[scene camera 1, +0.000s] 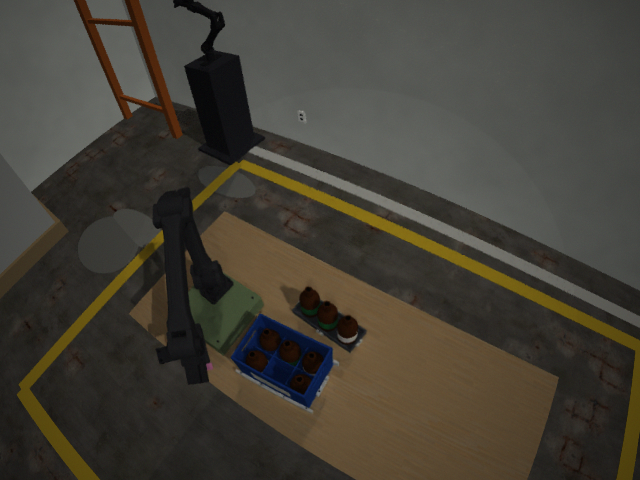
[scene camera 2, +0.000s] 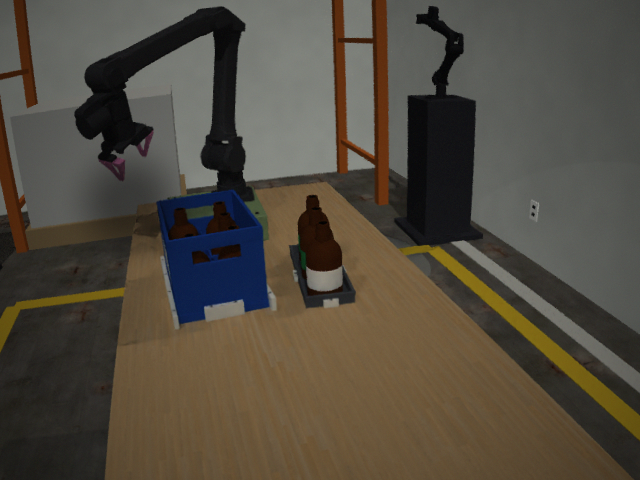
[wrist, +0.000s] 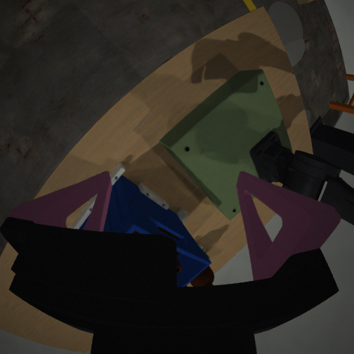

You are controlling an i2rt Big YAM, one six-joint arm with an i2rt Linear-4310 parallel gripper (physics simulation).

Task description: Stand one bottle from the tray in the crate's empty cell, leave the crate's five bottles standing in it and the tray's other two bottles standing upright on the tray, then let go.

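Places are measured from the arm's base along level axes (x ahead, y left, z up), in metres.
Pixels of known places: gripper, fingertip midpoint: [scene camera 2: 133, 168]; arm's base, link origin: [scene camera 1: 216, 288].
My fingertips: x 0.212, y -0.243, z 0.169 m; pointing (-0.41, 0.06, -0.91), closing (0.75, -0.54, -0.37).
Note:
For each thing: its top centre in the pictures, then the offset to it from my fingertips. "spot": a spot on its surface instead. Level surfaces: height alone.
- blue crate, top centre: [scene camera 2: 203, 212] [scene camera 1: 280, 353] dx +0.193, dy +0.167, dz -0.069 m
- empty cell, surface spot: [scene camera 1: 279, 370] spot: dx +0.174, dy +0.146, dz -0.236 m
- dark tray, top centre: [scene camera 2: 319, 266] [scene camera 1: 328, 320] dx +0.205, dy +0.407, dz -0.218 m
- white label, surface spot: [scene camera 2: 324, 276] spot: dx +0.329, dy +0.392, dz -0.184 m
- table, surface height: dz -0.244 m
The blue crate [scene camera 1: 323, 376] [scene camera 2: 222, 284] [wrist: 145, 207] stands on the table. Five brown bottles stand in its cells, seen from above in scene camera 1; the empty cell [scene camera 1: 279, 370] is the middle one of the row farther from the tray. The dark tray [scene camera 1: 353, 346] [scene camera 2: 316, 300] beside the crate holds three upright brown bottles in a row: two with green labels [scene camera 1: 309, 299] [scene camera 1: 327, 314] and one with a white label [scene camera 1: 347, 329] [scene camera 2: 324, 276]. My gripper [scene camera 2: 134, 166] [wrist: 173, 178] is wide open and empty, high above and to the side of the crate. My gripper body hides part of the crate in the wrist view.
The arm's green base plate [scene camera 1: 224, 312] [wrist: 225, 135] is on the table [scene camera 1: 439, 392] [scene camera 2: 310, 392] near the crate. White strips [scene camera 2: 223, 310] lie along the crate's foot. A dark pedestal [scene camera 1: 222, 103] [scene camera 2: 440, 165] with a smaller arm and an orange rack [scene camera 1: 155, 72] [scene camera 2: 381, 103] stand beyond the table.

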